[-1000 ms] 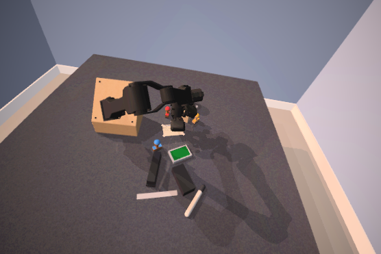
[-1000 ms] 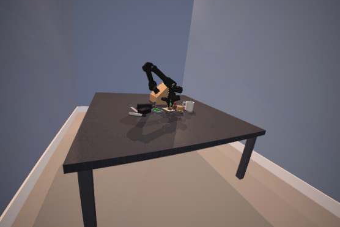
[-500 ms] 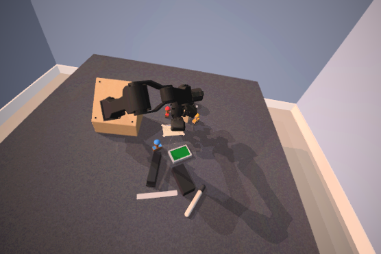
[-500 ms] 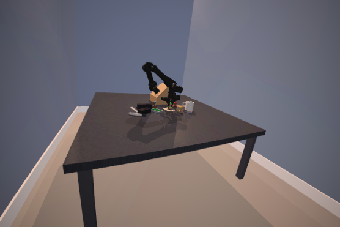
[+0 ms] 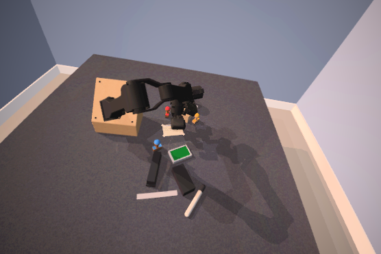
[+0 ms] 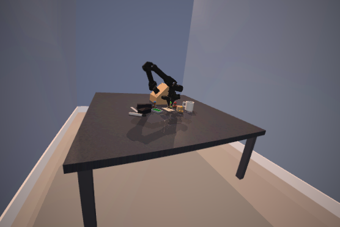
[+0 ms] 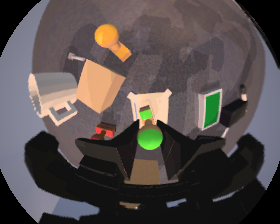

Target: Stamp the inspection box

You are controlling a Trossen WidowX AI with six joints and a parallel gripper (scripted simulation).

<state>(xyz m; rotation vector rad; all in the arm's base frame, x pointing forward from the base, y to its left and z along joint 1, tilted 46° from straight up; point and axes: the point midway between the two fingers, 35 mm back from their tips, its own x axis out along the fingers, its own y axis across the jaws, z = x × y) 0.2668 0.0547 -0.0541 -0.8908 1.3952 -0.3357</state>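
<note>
Now: the white card 10 mm behind my gripper tip, 10 mm to the right of it and 40 mm below it. Round my gripper tip: cardboard box (30 mm ahead, 90 mm to the left, 10 mm below); red-knobbed stamp (70 mm behind, 80 mm to the left, 20 mm below); green-knobbed stamp (right at my gripper tip).
</note>
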